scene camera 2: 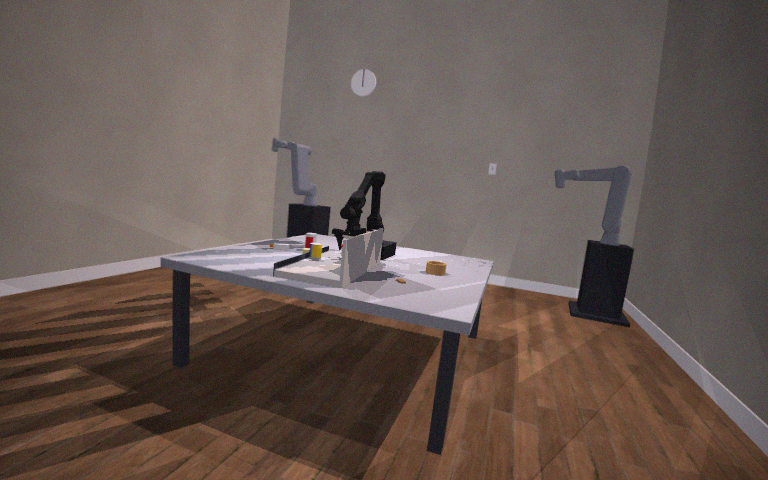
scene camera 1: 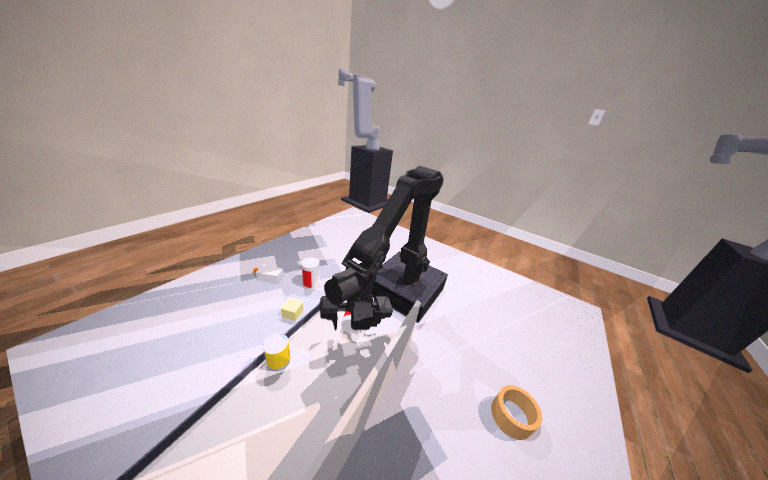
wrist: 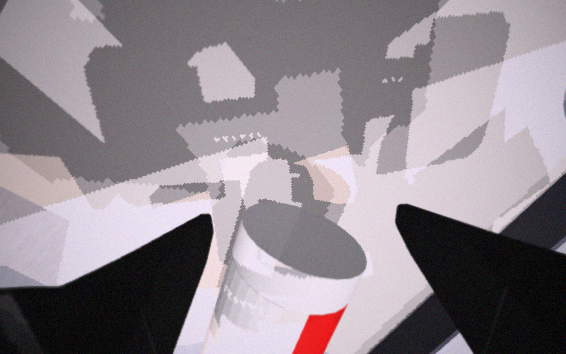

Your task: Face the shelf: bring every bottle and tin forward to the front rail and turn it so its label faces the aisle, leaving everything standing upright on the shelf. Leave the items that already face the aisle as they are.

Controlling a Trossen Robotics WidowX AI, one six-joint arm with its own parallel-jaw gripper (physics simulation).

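Places are measured from the arm's base along level axes (x ahead, y left, z up), in metres.
Where they show: gripper, between the fingertips: (scene camera 1: 351, 328) (wrist: 303, 217); arm's base, origin of its link: (scene camera 1: 411, 278).
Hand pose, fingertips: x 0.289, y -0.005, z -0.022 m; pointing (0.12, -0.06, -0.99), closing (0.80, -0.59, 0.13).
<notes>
Things, the pixels of their top centre, and the offset from my fingertips.
- white can with a red stripe, centre of its top: (scene camera 1: 355, 306) 0.046 m back, 0.031 m right, 0.033 m up
- yellow tin with a pale lid, centre of its top: (scene camera 1: 275, 343) (scene camera 2: 316, 243) 0.179 m ahead, 0.070 m right, 0.044 m up
- red-and-white can, centre of its top: (scene camera 1: 310, 262) (scene camera 2: 311, 233) 0.065 m back, 0.270 m right, 0.048 m up
- pale yellow block, centre of its top: (scene camera 1: 292, 304) 0.058 m ahead, 0.198 m right, 0.014 m down
- white piece with an orange tip, centre of its top: (scene camera 1: 267, 269) (scene camera 2: 279, 243) 0.022 m ahead, 0.414 m right, 0.024 m down
- orange ring, centre of its top: (scene camera 1: 519, 406) (scene camera 2: 436, 262) 0.120 m back, 0.428 m left, 0.001 m down
- small orange piece, centre of its top: (scene camera 2: 401, 280) 0.178 m ahead, 0.367 m left, 0.044 m down
A white can with a red stripe (scene camera 1: 347, 313) (wrist: 285, 310) lies on its side on the cream shelf (scene camera 1: 237, 416) (scene camera 2: 308, 273), mostly hidden below the gripper in scene camera 1. My gripper (scene camera 1: 351, 328) (wrist: 303, 217) is open and empty; its fingers are on either side of the can's flat end in the wrist view, apart from it. A yellow tin with a pale lid (scene camera 1: 277, 355) (scene camera 2: 316, 251) stands upright beside the dark front rail (scene camera 1: 215, 399) (scene camera 2: 291, 260) (wrist: 542, 215). Another red-and-white can (scene camera 1: 309, 275) (scene camera 2: 310, 240) stands upright on the table beyond the rail.
The shelf's tall back panel (scene camera 1: 396, 353) (scene camera 2: 362, 257) rises near the gripper. A pale yellow block (scene camera 1: 292, 309) and a white piece with an orange tip (scene camera 1: 269, 275) (scene camera 2: 281, 246) lie outside the rail. Behind the panel are an orange ring (scene camera 1: 502, 421) (scene camera 2: 436, 271) and a small orange piece (scene camera 2: 400, 280).
</notes>
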